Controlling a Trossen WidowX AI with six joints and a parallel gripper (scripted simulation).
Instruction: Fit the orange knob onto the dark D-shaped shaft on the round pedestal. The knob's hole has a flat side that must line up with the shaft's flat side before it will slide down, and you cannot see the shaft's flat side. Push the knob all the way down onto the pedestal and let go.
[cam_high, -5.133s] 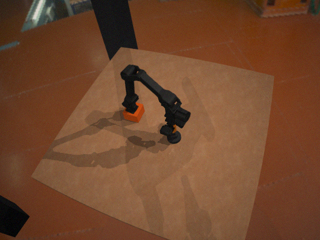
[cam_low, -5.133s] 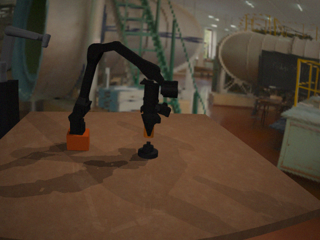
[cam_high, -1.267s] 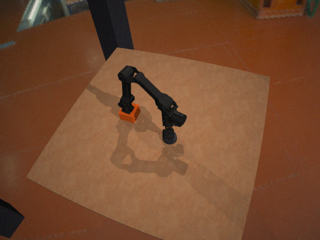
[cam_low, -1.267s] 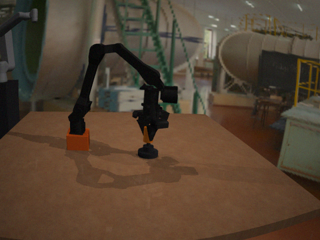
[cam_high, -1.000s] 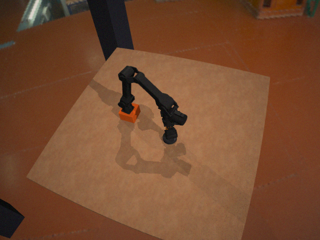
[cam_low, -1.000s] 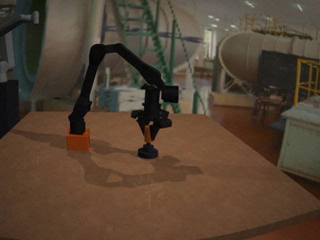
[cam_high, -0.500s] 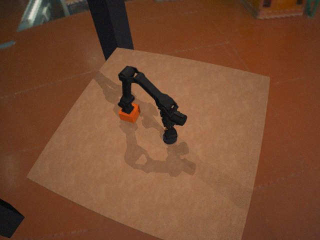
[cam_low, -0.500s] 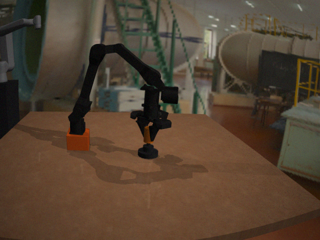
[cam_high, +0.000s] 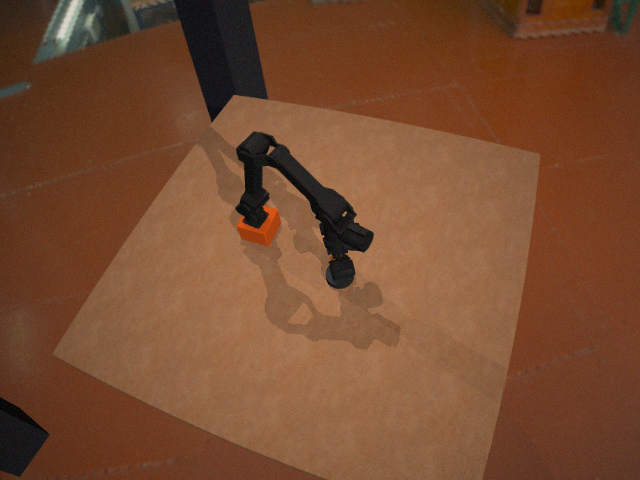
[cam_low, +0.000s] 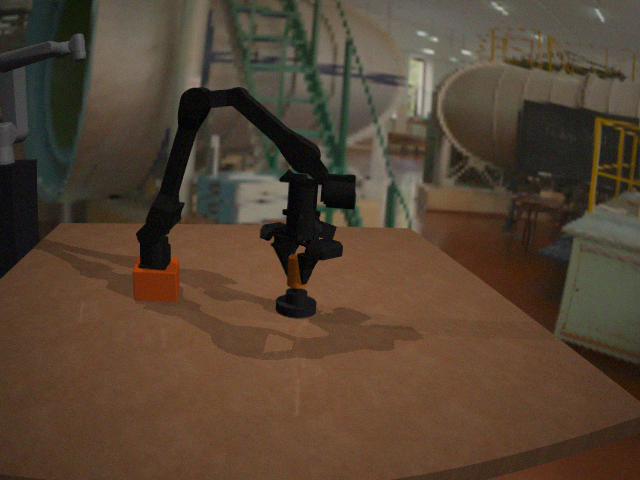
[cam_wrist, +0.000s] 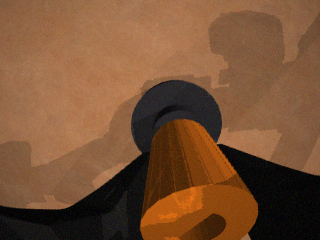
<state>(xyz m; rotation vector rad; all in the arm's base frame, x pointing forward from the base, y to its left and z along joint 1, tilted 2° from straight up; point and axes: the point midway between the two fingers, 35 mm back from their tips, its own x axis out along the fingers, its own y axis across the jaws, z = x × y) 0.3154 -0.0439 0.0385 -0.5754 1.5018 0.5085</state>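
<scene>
My gripper tip is now 3 cm above the dark round pedestal. The rest, counted from my gripper tip: orange knob: 2 cm above.
</scene>
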